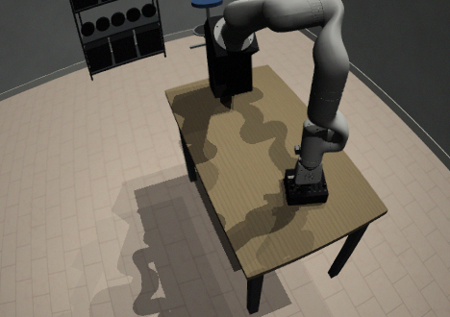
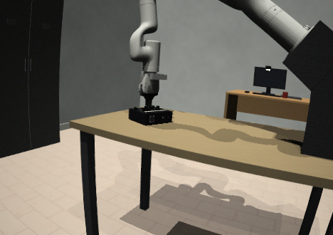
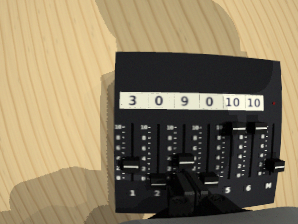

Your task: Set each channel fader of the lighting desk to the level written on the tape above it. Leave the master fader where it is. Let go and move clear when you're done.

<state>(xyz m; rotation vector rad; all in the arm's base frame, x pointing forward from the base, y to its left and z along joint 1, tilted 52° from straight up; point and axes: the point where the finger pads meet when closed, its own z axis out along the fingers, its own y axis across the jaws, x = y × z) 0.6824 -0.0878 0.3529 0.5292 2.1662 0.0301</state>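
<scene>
Right now my hand is 40 mm past the fader cap, 20 mm to the left of it and 20 mm above it. The rest, counted from my hand: master fader 40 mm ahead, 80 mm to the left, 20 mm below.
</scene>
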